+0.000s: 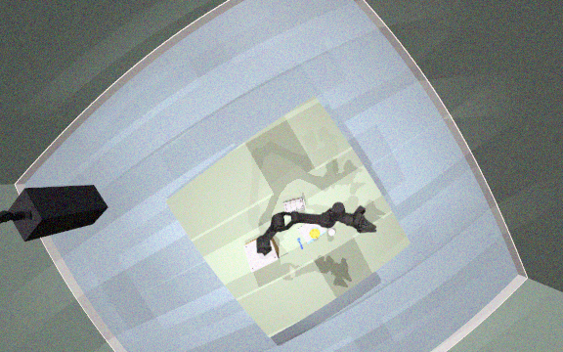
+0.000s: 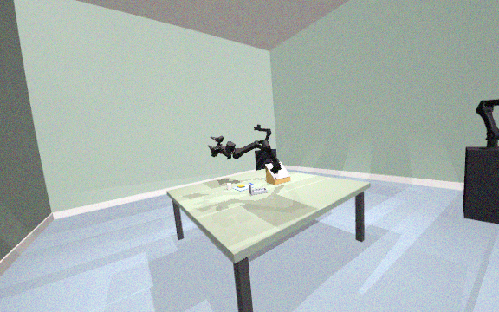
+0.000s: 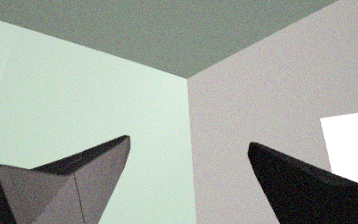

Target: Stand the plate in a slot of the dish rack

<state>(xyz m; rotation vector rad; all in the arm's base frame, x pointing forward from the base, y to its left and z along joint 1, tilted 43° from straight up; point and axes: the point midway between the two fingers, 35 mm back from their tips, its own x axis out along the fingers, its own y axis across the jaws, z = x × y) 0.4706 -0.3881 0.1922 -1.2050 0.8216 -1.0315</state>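
Now: the yellow plate 260 mm behind my gripper tip, 40 mm to the left of it and 430 mm below it. From my gripper tip the other things lie so: dish rack (240 mm behind, 270 mm to the left, 420 mm below); then blue mat (260 mm behind, 60 mm to the left, 440 mm below); then white cylinder (160 mm behind, 20 mm to the right, 420 mm below).
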